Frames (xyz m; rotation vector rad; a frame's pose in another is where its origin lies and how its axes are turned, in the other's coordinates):
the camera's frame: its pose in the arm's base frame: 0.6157 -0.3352 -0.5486 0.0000 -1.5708 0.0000
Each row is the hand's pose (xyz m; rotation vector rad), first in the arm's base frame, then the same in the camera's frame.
Working: the arm's base frame: its pose in the camera's frame: 0.5486 0.3352 0.6157 0.0000 1.5708 0.0000

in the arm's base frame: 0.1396 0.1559 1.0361 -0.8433 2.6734 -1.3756
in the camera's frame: 1.5847 0.4911 0.4761 1.1654 -1.4197 0.2796
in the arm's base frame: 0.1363 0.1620 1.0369 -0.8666 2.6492 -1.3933
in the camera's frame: 1.5855 0.4972 0.4794 1.1926 -1.4189 0.2779
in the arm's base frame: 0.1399 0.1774 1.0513 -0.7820 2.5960 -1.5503
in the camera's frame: 1.5999 0.5126 0.4758 1.2336 -1.3883 0.4064
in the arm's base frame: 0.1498 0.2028 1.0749 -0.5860 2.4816 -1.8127
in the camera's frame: 1.6235 0.5380 0.4659 1.2799 -1.3350 0.6545
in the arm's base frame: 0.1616 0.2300 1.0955 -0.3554 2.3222 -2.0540
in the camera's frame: 1.6441 0.5652 0.4541 1.3096 -1.2800 0.9233
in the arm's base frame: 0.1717 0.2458 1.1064 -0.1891 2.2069 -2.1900
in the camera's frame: 1.6550 0.5810 0.4440 1.3109 -1.2390 1.1025
